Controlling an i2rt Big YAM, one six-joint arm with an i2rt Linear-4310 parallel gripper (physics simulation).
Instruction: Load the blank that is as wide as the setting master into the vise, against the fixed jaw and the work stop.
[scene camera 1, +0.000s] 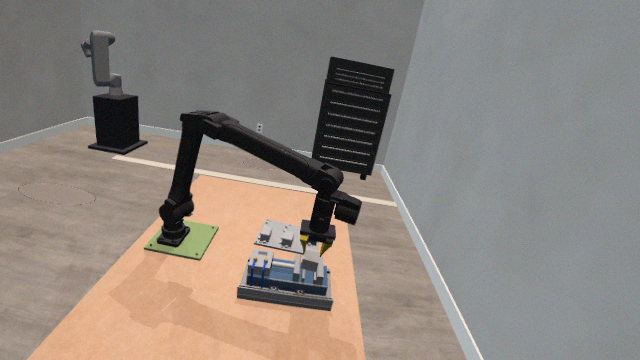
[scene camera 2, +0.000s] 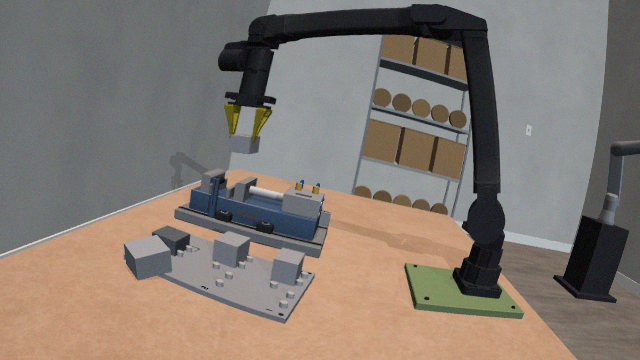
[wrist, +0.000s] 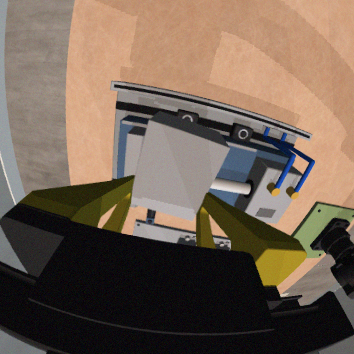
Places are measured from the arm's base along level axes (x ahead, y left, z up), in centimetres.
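Where they show: gripper, fingertip midpoint: (scene camera 1: 311, 254) (scene camera 2: 242, 140) (wrist: 167, 189); arm's base, link origin: (scene camera 1: 174, 236) (scene camera 2: 475, 286) (wrist: 328, 233).
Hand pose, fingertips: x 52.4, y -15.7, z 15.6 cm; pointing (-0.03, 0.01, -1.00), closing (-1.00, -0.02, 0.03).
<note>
Each offset is from my fingertips to the top centre of the thing. "spot": to the spot under its first point.
My gripper (scene camera 1: 314, 250) (scene camera 2: 244, 137) (wrist: 167, 189) is shut on a light grey block @[dz +1.4, dx -0.2, dy -1.7 cm] (scene camera 1: 311, 261) (scene camera 2: 243, 145) (wrist: 175, 162). It holds the block above the jaw end of the blue vise @[dz -6.8, dx -6.2, dy +2.9 cm] (scene camera 1: 285, 273) (scene camera 2: 250, 217) (wrist: 239, 162), with a gap below in scene view 2. The fixed jaw (scene camera 1: 320, 273) (scene camera 2: 213, 181) (wrist: 133, 152) is at the end away from the cylinder. The movable jaw (scene camera 1: 297, 267) (scene camera 2: 243, 189) stands apart from it. A dark upright post @[dz -6.9, dx +0.5, dy +10.6 cm] (scene camera 2: 215, 197), perhaps the work stop, is at the vise's side. In the wrist view the block hides most of the jaw gap.
A grey pin plate @[dz -15.9, dx -8.9, dy +30.9 cm] (scene camera 1: 277, 227) (scene camera 2: 250, 296) (wrist: 156, 231) lies beside the vise. It bears two light blocks @[dz -12.3, dx -9.2, dy +26.4 cm] (scene camera 2: 231, 248) @[dz -12.3, dx -18.3, dy +26.9 cm] (scene camera 2: 287, 266) and a dark block @[dz -13.4, dx +0.4, dy +30.2 cm] (scene camera 2: 171, 240). Another grey block @[dz -11.7, dx -0.8, dy +40.6 cm] (scene camera 2: 147, 256) sits tilted at its edge. Blue hoses @[spot: dz -5.7, dx -13.8, dy -1.7 cm] (wrist: 285, 172) rise by the cylinder housing @[spot: dz -7.9, dx -16.1, dy +7.6 cm] (scene camera 2: 302, 201).
</note>
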